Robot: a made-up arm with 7 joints. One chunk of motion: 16 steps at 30 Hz.
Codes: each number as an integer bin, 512 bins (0 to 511) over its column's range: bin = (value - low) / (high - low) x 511, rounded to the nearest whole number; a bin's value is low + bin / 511 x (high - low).
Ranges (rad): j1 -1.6..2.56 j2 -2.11..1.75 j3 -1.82..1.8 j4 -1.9..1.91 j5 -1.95..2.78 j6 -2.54..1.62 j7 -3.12..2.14
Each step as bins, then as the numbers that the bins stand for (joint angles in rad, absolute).
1 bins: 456 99 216 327 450 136 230
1 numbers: 2.1123 -1.3622 -0.2898 0.5381 2.2154 -1.4328 -0.7525
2 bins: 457 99 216 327 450 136 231
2 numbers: 2.1204 -1.3622 -0.2898 0.5381 2.2154 -1.4328 -0.7422
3 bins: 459 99 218 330 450 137 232
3 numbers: 2.1367 -1.3622 -0.2757 0.5605 2.2154 -1.4247 -0.7319
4 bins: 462 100 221 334 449 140 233
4 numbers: 2.1611 -1.3546 -0.2544 0.5903 2.2061 -1.4003 -0.7216
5 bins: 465 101 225 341 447 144 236
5 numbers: 2.1855 -1.3471 -0.2261 0.6425 2.1876 -1.3677 -0.6907
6 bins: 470 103 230 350 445 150 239
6 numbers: 2.2262 -1.3320 -0.1906 0.7096 2.1691 -1.3189 -0.6598
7 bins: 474 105 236 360 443 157 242
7 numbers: 2.2588 -1.3168 -0.1481 0.7841 2.1506 -1.2619 -0.6290
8 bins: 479 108 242 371 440 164 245
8 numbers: 2.2995 -1.2942 -0.1056 0.8662 2.1228 -1.2049 -0.5981
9 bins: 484 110 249 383 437 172 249
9 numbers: 2.3402 -1.2791 -0.0560 0.9556 2.0950 -1.1398 -0.5569
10 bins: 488 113 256 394 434 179 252
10 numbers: 2.3728 -1.2564 -0.0065 1.0377 2.0673 -1.0828 -0.5260
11 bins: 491 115 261 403 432 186 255
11 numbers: 2.3972 -1.2413 0.0290 1.1048 2.0487 -1.0258 -0.4951
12 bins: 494 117 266 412 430 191 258
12 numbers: 2.4216 -1.2262 0.0644 1.1719 2.0302 -0.9851 -0.4643
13 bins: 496 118 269 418 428 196 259
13 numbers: 2.4379 -1.2186 0.0856 1.2166 2.0117 -0.9444 -0.4540
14 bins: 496 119 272 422 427 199 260
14 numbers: 2.4379 -1.2111 0.1069 1.2464 2.0025 -0.9200 -0.4437
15 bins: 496 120 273 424 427 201 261
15 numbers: 2.4379 -1.2035 0.1140 1.2613 2.0025 -0.9037 -0.4334
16 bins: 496 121 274 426 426 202 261
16 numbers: 2.4379 -1.1960 0.1211 1.2762 1.9932 -0.8955 -0.4334
